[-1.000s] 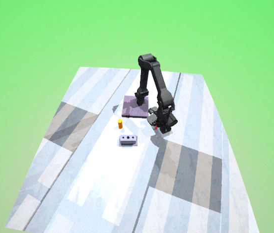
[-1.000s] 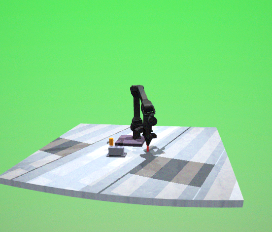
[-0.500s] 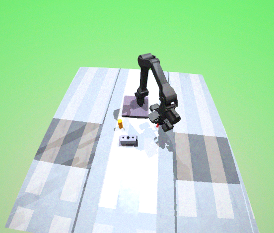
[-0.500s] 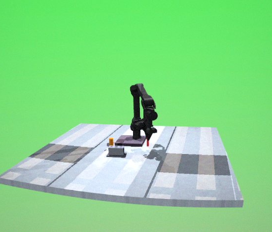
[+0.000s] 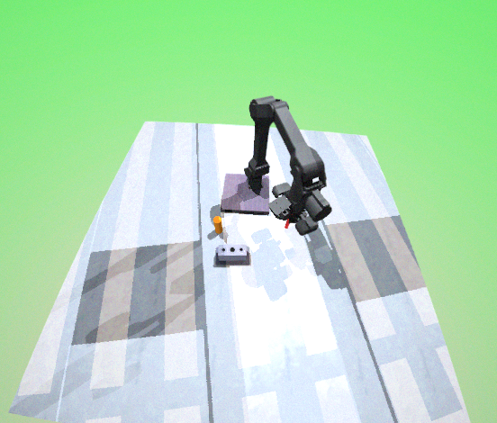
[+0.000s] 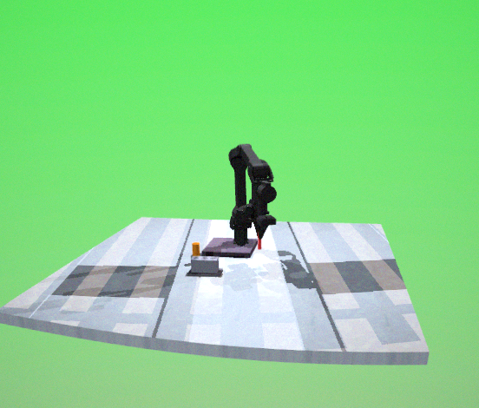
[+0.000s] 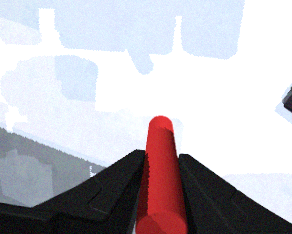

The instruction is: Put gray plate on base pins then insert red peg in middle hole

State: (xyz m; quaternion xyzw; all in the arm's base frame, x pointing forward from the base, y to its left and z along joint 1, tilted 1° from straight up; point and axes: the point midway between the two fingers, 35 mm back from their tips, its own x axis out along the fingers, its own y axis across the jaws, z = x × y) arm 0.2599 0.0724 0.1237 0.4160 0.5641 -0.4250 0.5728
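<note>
The gray plate is 20 cm to the right of my gripper tip, 7 cm below it and 6 cm ahead of it. Also, from my gripper tip: orange cylinder: 24 cm to the right, 7 cm below, 5 cm behind; base: 20 cm to the right, 10 cm below, 6 cm ahead; red peg: right at my gripper tip.
</note>
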